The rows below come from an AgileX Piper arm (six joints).
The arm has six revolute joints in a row. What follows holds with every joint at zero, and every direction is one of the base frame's.
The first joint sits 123 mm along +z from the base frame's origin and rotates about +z.
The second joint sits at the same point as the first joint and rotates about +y.
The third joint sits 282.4 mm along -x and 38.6 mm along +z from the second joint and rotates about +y.
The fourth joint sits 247.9 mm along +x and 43.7 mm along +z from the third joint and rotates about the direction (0.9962, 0, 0.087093).
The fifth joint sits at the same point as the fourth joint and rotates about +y.
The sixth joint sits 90.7 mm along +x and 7.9 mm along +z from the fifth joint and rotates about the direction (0.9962, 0, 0.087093).
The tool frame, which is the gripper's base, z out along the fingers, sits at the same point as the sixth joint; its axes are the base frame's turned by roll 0, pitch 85 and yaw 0 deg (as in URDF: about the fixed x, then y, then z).
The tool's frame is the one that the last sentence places.
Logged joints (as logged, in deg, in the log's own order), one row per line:
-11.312 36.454 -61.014 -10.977 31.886 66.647
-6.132 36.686 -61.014 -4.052 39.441 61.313
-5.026 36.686 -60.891 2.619 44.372 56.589
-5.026 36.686 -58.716 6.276 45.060 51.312
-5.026 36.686 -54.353 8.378 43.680 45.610
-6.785 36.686 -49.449 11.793 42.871 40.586
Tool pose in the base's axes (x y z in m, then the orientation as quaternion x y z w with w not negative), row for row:
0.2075 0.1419 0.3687 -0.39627 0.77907 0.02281 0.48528
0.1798 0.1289 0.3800 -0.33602 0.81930 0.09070 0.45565
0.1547 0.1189 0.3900 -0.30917 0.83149 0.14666 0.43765
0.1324 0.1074 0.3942 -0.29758 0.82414 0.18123 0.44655
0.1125 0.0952 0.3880 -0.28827 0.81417 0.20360 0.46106
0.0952 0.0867 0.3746 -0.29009 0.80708 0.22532 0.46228
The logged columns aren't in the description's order. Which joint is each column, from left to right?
Columns, left to right: joint 6, joint 1, joint 3, joint 4, joint 5, joint 2.
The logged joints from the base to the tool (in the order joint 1, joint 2, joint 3, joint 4, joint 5, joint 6), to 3 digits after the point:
36.454 66.647 -61.014 -10.977 31.886 -11.312
36.686 61.313 -61.014 -4.052 39.441 -6.132
36.686 56.589 -60.891 2.619 44.372 -5.026
36.686 51.312 -58.716 6.276 45.060 -5.026
36.686 45.610 -54.353 8.378 43.680 -5.026
36.686 40.586 -49.449 11.793 42.871 -6.785

